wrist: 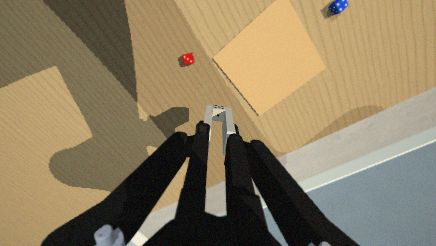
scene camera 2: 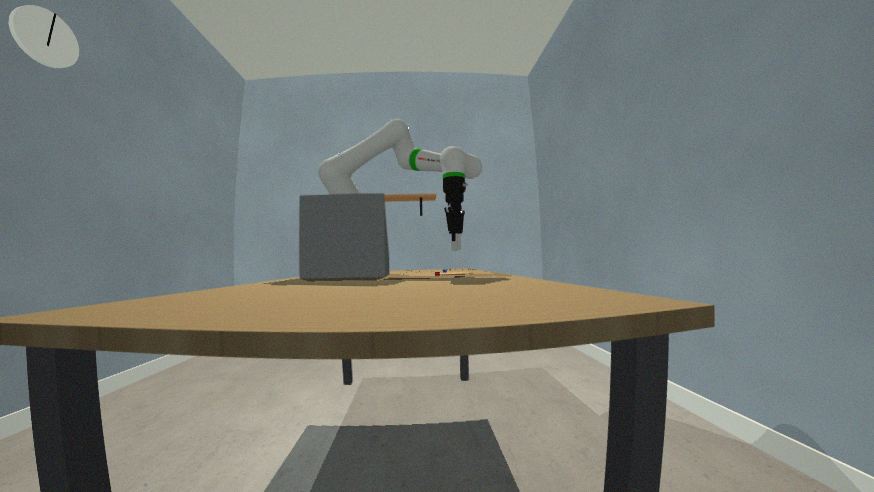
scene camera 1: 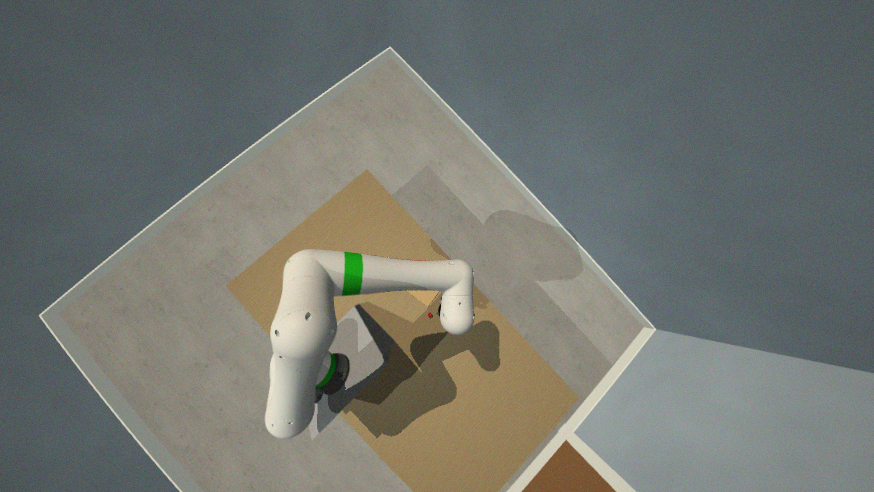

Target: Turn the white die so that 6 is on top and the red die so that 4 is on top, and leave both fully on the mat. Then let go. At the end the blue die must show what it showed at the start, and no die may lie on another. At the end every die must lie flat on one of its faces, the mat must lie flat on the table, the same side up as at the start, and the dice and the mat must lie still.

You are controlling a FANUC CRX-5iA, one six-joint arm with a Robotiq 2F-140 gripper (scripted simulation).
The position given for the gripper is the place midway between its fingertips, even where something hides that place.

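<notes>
The robot's gripper point(scene camera 2: 456, 249) is in sight, and the same gripper point(wrist: 217, 116) is visible from the wrist as well.
</notes>
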